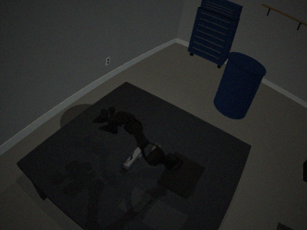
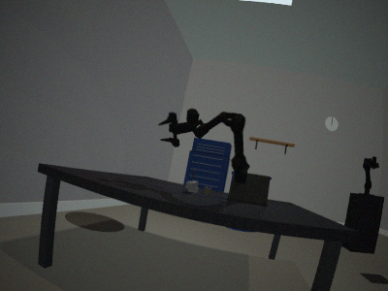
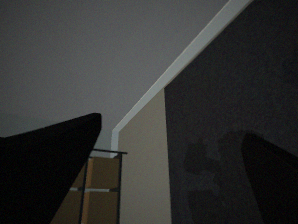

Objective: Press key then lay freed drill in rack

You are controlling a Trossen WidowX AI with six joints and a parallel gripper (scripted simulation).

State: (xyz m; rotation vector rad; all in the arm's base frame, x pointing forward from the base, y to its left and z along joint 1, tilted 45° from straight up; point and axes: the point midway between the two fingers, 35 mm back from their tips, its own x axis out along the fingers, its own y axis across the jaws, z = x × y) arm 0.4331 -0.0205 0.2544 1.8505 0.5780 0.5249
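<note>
Right now the drill is 24 cm below my gripper tip, 21 cm behind it and 14 cm to the right of it.
</note>
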